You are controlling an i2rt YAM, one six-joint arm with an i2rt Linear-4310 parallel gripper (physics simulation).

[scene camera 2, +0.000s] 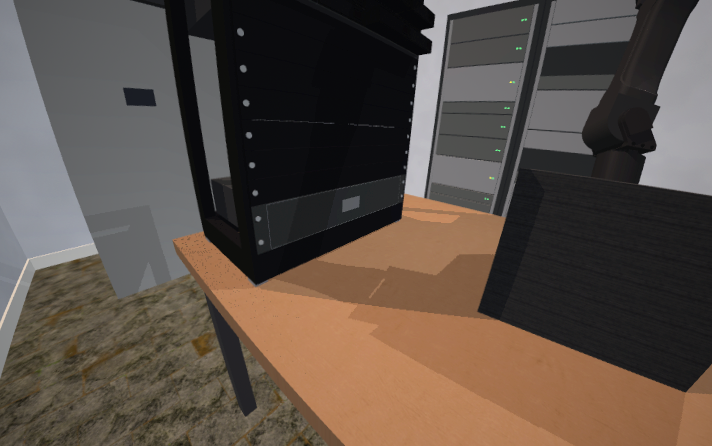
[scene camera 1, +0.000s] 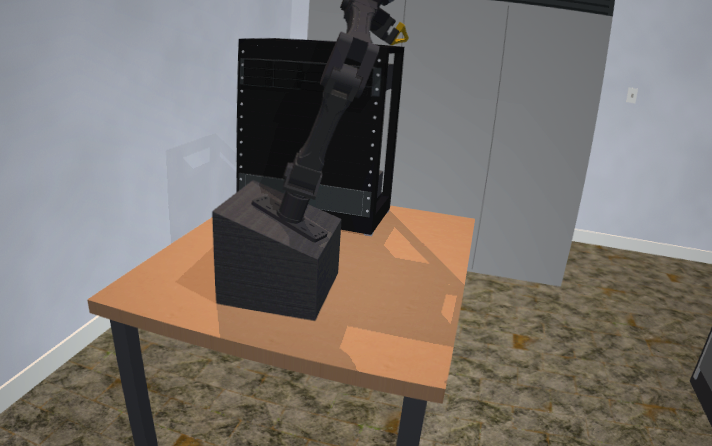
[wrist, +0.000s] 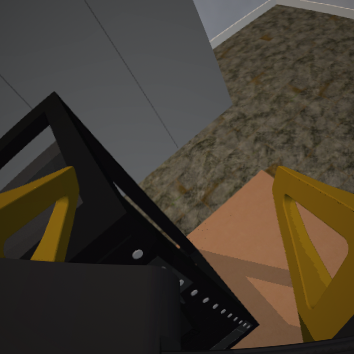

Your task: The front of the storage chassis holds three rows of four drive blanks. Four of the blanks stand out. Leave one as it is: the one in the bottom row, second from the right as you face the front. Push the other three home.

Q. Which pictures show the black rack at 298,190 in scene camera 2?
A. Scene camera 2, scene camera 1 and the wrist view: all of them.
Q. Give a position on a black rack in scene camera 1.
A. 279,95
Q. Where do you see a black rack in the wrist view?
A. At 106,229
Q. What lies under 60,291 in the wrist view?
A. My gripper.
